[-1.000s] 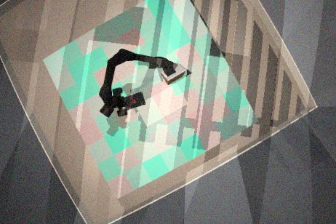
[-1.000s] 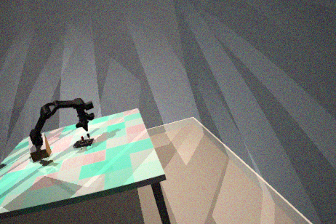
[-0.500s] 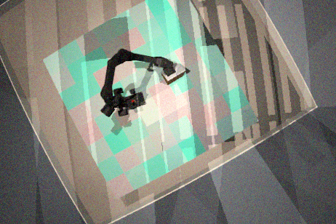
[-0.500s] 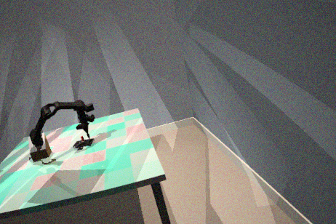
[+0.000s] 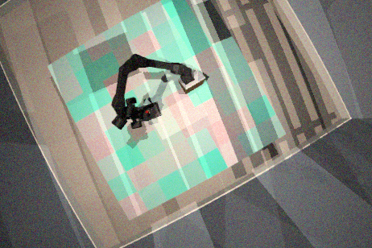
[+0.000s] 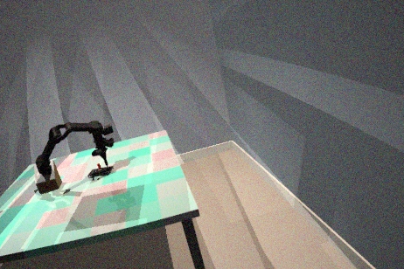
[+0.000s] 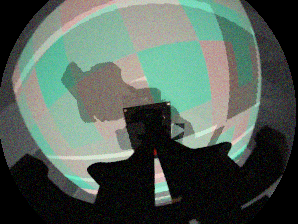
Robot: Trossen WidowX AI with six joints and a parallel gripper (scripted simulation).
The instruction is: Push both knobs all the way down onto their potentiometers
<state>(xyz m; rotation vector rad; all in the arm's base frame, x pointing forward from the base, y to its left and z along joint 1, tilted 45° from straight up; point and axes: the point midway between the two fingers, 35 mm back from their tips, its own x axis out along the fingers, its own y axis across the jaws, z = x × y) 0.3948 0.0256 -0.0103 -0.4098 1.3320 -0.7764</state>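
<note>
Now: gripper tip 6 cm past the red knob, 2 cm to the right of it and 4 cm above it.
</note>
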